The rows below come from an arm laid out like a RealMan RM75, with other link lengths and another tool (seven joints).
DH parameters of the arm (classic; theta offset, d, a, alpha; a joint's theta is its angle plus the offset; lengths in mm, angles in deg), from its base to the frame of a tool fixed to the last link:
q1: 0 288.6 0 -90
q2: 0 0 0 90
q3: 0 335.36 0 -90
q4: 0 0 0 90
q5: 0 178.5 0 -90
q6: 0 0 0 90
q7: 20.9 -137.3 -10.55 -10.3
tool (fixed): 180 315.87 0 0
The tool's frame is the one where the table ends.
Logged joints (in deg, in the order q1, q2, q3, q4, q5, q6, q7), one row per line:
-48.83 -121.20 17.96 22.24 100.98 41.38 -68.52
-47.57 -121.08 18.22 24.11 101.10 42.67 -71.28
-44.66 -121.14 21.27 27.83 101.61 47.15 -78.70
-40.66 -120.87 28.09 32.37 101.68 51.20 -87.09
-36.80 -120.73 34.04 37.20 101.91 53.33 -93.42
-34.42 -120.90 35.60 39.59 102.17 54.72 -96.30
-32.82 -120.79 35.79 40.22 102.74 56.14 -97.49
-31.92 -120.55 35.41 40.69 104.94 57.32 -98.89
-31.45 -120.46 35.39 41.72 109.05 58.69 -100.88
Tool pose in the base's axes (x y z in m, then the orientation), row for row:
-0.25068 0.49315 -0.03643 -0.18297 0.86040 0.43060 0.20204
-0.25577 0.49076 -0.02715 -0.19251 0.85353 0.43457 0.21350
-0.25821 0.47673 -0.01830 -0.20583 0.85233 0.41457 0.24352
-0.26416 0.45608 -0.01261 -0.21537 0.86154 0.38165 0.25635
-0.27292 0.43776 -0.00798 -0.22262 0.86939 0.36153 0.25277
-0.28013 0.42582 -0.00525 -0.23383 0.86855 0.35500 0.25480
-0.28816 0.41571 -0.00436 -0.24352 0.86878 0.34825 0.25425
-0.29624 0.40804 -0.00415 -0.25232 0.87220 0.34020 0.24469
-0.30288 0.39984 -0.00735 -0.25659 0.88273 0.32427 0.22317
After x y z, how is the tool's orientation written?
As a quaternion, x y z w.
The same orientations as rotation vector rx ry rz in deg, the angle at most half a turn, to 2 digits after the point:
-29.27 137.65 68.89
-30.61 135.72 69.10
-32.22 133.41 64.89
-33.49 133.96 59.34
-34.68 135.43 56.32
-36.39 135.16 55.24
-37.91 135.23 54.21
-39.47 136.44 53.22
-40.59 139.65 51.30

